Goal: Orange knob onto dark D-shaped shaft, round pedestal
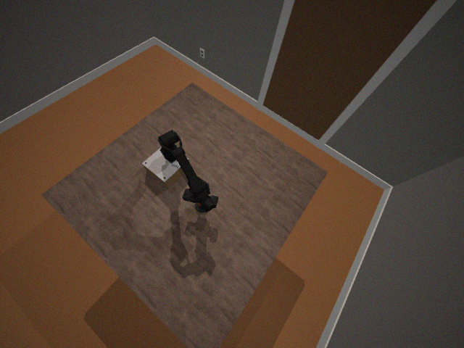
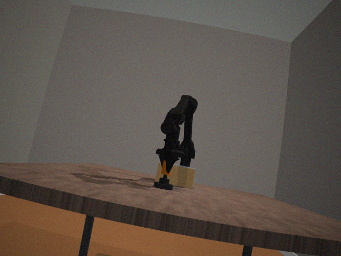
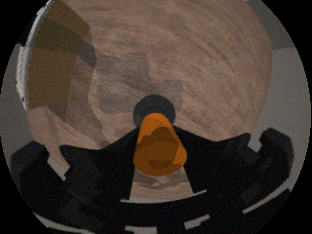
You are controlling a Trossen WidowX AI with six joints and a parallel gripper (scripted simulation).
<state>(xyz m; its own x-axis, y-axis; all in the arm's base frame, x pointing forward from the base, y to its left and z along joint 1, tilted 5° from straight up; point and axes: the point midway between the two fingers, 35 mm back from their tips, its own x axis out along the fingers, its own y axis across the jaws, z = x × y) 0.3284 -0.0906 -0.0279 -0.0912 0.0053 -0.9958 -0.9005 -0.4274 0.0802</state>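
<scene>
My gripper tip is 20 mm below the orange knob. Also, from my gripper tip: pedestal (40 mm below).
</scene>
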